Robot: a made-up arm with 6 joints. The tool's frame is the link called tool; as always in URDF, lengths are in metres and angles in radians. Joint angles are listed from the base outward. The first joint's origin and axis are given. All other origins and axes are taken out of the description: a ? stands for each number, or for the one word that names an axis. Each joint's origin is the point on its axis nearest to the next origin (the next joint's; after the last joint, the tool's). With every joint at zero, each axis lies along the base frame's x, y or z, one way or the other. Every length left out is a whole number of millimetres.
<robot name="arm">
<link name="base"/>
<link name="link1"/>
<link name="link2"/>
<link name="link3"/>
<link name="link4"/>
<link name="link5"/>
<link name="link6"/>
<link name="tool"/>
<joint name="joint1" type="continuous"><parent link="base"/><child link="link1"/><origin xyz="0 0 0.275"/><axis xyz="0 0 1"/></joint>
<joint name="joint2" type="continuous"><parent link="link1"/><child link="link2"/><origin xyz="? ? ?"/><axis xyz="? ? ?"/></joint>
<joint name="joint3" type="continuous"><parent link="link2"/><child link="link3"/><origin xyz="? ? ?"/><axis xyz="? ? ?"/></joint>
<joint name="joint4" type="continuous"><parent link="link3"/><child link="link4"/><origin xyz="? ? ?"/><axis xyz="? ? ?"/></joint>
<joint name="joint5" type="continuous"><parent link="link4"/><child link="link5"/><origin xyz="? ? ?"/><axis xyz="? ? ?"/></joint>
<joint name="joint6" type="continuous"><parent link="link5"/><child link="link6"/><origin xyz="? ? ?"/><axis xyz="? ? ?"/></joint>
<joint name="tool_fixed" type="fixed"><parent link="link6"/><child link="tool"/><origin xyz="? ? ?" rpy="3.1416 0 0"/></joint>
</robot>
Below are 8 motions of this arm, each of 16 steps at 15 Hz.
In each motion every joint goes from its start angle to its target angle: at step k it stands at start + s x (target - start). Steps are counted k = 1, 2, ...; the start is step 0. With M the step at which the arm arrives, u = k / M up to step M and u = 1 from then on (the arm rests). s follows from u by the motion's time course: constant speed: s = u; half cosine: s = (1 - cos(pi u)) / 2; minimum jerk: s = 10 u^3 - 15 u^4 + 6 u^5.
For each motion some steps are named. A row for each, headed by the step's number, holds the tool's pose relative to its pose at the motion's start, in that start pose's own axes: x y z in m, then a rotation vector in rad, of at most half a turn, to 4 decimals.
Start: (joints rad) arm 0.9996 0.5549 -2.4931 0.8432 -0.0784 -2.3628
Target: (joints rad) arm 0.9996 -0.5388 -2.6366 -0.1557 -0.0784 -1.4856
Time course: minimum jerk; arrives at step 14
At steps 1, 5, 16:
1: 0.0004 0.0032 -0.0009 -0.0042 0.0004 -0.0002
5: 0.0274 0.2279 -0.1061 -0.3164 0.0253 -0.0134
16: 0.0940 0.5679 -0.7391 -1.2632 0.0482 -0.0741

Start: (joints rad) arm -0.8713 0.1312 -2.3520 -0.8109 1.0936 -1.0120
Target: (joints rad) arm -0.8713 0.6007 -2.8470 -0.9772 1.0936 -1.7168
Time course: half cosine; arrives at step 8
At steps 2, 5, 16:
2: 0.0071 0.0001 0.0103 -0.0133 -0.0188 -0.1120
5: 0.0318 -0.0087 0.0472 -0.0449 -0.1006 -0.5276
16: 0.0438 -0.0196 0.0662 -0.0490 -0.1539 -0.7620

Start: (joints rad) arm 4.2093 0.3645 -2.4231 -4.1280 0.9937 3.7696
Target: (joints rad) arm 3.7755 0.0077 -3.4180 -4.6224 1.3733 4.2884
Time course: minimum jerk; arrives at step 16
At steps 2, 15, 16:
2: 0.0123 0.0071 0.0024 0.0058 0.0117 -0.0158
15: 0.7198 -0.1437 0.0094 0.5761 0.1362 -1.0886
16: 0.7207 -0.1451 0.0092 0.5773 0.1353 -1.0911

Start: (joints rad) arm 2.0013 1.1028 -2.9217 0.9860 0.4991 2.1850
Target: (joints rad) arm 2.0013 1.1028 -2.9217 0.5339 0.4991 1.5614
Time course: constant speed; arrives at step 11
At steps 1, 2, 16:
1: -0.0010 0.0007 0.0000 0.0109 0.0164 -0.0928
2: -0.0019 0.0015 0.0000 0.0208 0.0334 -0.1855
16: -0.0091 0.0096 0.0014 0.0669 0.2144 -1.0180

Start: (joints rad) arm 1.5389 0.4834 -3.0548 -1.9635 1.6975 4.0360
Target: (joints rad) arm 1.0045 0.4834 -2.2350 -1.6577 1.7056 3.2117
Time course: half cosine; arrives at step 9
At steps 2, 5, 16:
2: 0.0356 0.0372 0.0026 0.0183 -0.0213 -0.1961
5: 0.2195 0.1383 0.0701 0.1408 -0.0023 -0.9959
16: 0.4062 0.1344 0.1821 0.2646 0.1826 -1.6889

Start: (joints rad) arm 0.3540 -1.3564 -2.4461 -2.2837 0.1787 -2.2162
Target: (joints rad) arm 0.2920 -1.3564 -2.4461 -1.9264 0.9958 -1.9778
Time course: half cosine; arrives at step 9
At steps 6, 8, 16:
6: 0.0354 -0.0702 0.0338 0.4495 0.3921 0.3884
8: 0.0538 -0.0857 0.0320 0.5795 0.5147 0.4872
16: 0.0565 -0.0876 0.0314 0.5974 0.5318 0.5000

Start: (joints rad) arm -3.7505 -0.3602 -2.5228 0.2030 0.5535 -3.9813
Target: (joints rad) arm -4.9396 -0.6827 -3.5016 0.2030 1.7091 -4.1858
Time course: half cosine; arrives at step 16
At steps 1, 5, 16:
1: -0.0040 -0.0020 -0.0044 0.0053 0.0034 -0.0112
5: -0.1013 -0.0070 -0.1040 0.1180 0.0880 -0.2670
16: -0.2326 0.4828 -0.2861 0.4611 0.5760 -1.2720

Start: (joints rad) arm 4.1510 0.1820 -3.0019 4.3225 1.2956 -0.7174
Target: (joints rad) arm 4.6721 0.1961 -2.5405 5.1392 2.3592 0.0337
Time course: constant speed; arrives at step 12
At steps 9, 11, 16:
9: 0.1037 -0.2201 -0.1838 1.0251 -0.0732 0.0472
11: 0.0923 -0.2544 -0.2535 1.1539 -0.1591 -0.0782
16: 0.0805 -0.2677 -0.2884 1.1948 -0.2054 -0.1548

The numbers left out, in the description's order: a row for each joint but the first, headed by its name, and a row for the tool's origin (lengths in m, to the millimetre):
joint2: xyz 0 0 0, axis 0 1 0
joint3: xyz 0.041 0 0.22, axis 0 1 0
joint4: xyz 0.093 0 -0.412, axis 0 0 -1
joint5: xyz 0 0 0, axis 0 1 0
joint6: xyz 0.11 0 -0.14, axis 0 0 -1
tool: xyz 0 0 0

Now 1 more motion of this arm.
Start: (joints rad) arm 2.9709 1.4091 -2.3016 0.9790 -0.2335 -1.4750
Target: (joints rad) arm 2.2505 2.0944 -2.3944 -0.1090 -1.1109 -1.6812
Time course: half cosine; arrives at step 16
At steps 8, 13, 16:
8: -0.2427 0.0894 -0.0197 -0.3780 -0.2055 -0.5127
13: -0.4088 0.0587 -0.0934 -0.4930 -0.2247 -0.8719
16: -0.4365 0.0423 -0.1130 -0.5038 -0.2083 -0.9268

